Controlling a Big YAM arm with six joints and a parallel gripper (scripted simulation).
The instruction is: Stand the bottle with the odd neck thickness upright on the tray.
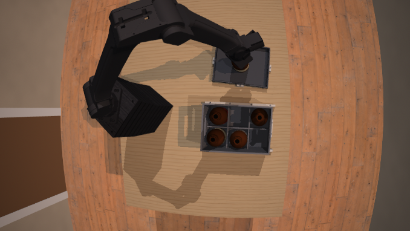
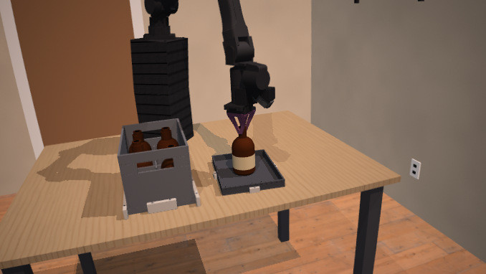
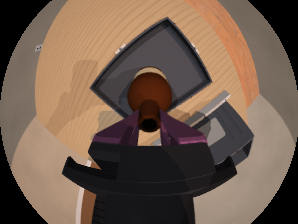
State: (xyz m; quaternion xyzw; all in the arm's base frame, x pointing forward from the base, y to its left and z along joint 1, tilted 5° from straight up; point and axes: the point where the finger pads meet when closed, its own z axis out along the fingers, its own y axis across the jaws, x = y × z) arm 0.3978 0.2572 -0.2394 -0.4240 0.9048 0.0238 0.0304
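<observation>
The dark tray is 14 cm below my hand and 1 cm ahead of it. From my hand the other things lie so: grey crate (28 cm to the right, 6 cm below, 3 cm ahead).
</observation>
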